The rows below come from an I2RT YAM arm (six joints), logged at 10 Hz.
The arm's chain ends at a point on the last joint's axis. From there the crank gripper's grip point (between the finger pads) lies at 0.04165 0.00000 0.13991 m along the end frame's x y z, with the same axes.
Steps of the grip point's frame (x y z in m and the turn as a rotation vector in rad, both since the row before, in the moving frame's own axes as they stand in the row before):
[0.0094, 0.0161, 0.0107, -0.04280, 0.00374, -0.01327]
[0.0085, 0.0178, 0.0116, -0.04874, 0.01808, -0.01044]
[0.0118, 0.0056, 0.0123, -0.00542, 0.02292, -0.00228]
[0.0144, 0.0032, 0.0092, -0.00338, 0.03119, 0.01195]
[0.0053, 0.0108, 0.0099, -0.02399, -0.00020, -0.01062]
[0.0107, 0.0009, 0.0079, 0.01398, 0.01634, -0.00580]
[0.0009, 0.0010, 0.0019, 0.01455, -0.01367, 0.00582]
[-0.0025, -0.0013, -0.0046, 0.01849, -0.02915, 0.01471]
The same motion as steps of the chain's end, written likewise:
[0.0088, 0.0107, 0.0110, -0.04280, 0.00374, -0.01327]
[0.0059, 0.0115, 0.0125, -0.04874, 0.01808, -0.01044]
[0.0086, 0.0049, 0.0133, -0.00542, 0.02292, -0.00228]
[0.0101, 0.0022, 0.0106, -0.00338, 0.03119, 0.01195]
[0.0053, 0.0079, 0.0099, -0.02399, -0.00020, -0.01062]
[0.0084, 0.0031, 0.0086, 0.01398, 0.01634, -0.00580]
[0.0028, 0.0028, 0.0014, 0.01455, -0.01367, 0.00582]
[0.0016, 0.0007, -0.0057, 0.01849, -0.02915, 0.01471]

